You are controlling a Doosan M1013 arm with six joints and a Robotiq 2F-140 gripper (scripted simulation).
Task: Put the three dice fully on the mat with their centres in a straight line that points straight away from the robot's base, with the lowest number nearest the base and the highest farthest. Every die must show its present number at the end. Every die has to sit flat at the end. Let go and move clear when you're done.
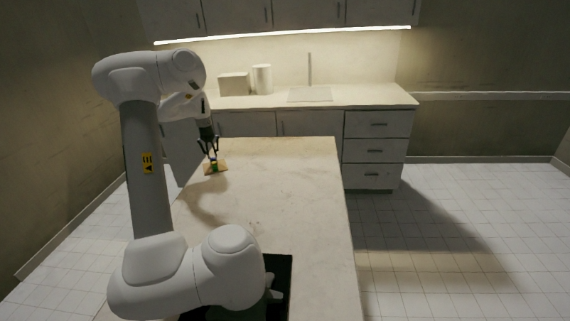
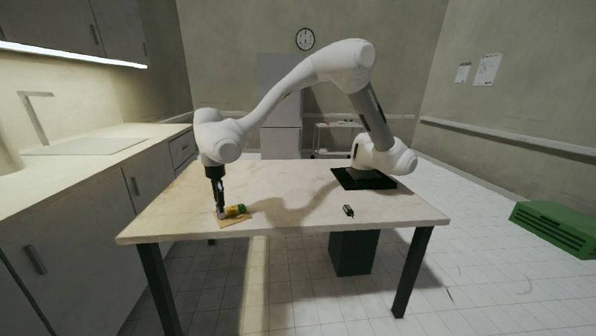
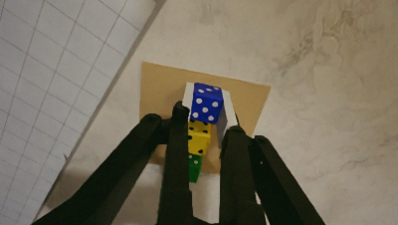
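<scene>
Right now the blue die is 2 cm below my hand. Also, from my hand: yellow die: 4 cm behind, 2 cm to the right, 2 cm below; tan mat: 4 cm below, 4 cm behind, 2 cm to the right; green die: 8 cm behind, 4 cm to the right, 2 cm below.
</scene>
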